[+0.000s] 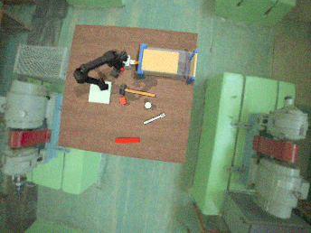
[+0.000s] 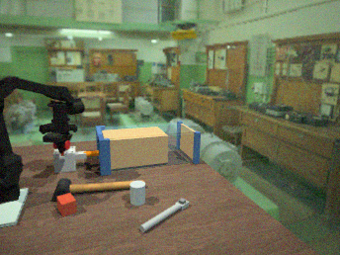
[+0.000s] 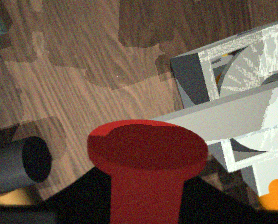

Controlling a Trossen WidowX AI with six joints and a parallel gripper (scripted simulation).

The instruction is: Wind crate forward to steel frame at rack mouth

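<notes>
Right now the winch handle is 40 mm to the left of my gripper tip, 10 mm below it and 10 mm ahead of it. Also, from my gripper tip: red knob: 20 mm above; winch: 90 mm to the left, 80 mm below; blue steel frame: 180 mm ahead, 70 mm to the left, 10 mm below.
</notes>
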